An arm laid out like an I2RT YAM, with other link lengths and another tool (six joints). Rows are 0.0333 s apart.
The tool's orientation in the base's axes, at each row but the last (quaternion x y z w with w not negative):
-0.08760, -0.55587, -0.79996, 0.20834
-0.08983, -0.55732, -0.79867, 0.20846
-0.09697, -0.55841, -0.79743, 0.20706
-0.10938, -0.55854, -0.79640, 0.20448
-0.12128, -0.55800, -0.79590, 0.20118
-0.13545, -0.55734, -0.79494, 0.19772
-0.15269, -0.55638, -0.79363, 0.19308
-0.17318, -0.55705, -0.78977, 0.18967
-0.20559, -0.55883, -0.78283, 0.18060
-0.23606, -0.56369, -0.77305, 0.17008
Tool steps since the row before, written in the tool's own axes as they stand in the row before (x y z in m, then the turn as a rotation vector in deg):
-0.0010, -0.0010, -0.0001, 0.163, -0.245, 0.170
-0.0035, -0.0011, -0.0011, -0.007, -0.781, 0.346
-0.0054, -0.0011, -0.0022, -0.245, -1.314, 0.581
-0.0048, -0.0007, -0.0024, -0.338, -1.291, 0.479
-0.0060, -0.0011, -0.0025, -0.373, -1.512, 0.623
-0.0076, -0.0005, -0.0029, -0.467, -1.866, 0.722
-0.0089, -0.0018, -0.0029, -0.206, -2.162, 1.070
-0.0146, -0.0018, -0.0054, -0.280, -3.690, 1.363
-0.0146, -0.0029, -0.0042, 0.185, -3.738, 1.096
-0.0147, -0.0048, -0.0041, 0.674, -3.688, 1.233
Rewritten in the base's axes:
0.0005, 0.0004, -0.0013, -0.267, 0.191, -0.086
0.0028, 0.0001, -0.0027, -0.363, 0.551, -0.543
0.0045, -0.0005, -0.0038, -0.401, 0.977, -1.004
0.0041, -0.0011, -0.0034, -0.303, 0.894, -1.058
0.0049, -0.0009, -0.0043, -0.377, 1.101, -1.208
0.0065, -0.0013, -0.0047, -0.459, 1.316, -1.510
0.0069, -0.0010, -0.0065, -0.819, 1.698, -1.518
0.0115, -0.0030, -0.0103, -1.490, 2.453, -2.705
0.0104, -0.0023, -0.0112, -1.942, 2.190, -2.577
0.0090, -0.0025, -0.0130, -2.298, 2.307, -2.231

